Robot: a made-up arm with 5 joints.
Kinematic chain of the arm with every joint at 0, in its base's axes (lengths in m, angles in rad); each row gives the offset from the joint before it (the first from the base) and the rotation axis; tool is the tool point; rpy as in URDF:
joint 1: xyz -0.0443 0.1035 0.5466 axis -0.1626 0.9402 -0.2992
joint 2: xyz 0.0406 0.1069 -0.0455 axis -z
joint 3: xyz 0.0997 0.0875 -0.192 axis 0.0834 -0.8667 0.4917
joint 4: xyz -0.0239 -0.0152 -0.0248 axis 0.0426 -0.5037 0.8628
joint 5: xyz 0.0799 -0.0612 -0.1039 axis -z
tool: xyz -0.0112 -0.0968 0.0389 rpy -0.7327 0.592 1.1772
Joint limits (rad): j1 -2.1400..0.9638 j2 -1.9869..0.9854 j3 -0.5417..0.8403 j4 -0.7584..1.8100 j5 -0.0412..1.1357
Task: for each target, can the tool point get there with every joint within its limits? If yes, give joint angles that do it. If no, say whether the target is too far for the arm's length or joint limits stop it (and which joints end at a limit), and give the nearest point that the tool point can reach.
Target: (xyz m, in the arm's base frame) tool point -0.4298 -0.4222 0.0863
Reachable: no: too far | nearest point -0.2249 -0.0447 0.2890 | short by 0.475 m
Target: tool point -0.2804 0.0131 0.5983
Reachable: no: joint limits stop it (at a limit: joint 1, joint 3, joint 4, joint 5) | nearest point -0.2468 0.1416 0.3872 | short by 0.249 m
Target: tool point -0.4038 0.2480 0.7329
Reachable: no: joint limits stop it (at a limit: joint 1, joint 3, joint 5) | nearest point -0.1836 0.3449 0.7618 | short by 0.242 m
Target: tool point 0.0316 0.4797 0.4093
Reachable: yes | joints -1.1203 -1.5400 0.5400 1.2231 0.9526
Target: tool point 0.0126 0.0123 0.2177
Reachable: yes | joints 0.7113 0.7568 0.3631 1.1013 0.2994
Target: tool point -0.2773 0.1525 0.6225
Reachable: no: joint limits stop it (at a limit: joint 2, joint 3, joint 4, joint 5) | nearest point -0.2292 0.2905 0.5493 | short by 0.163 m
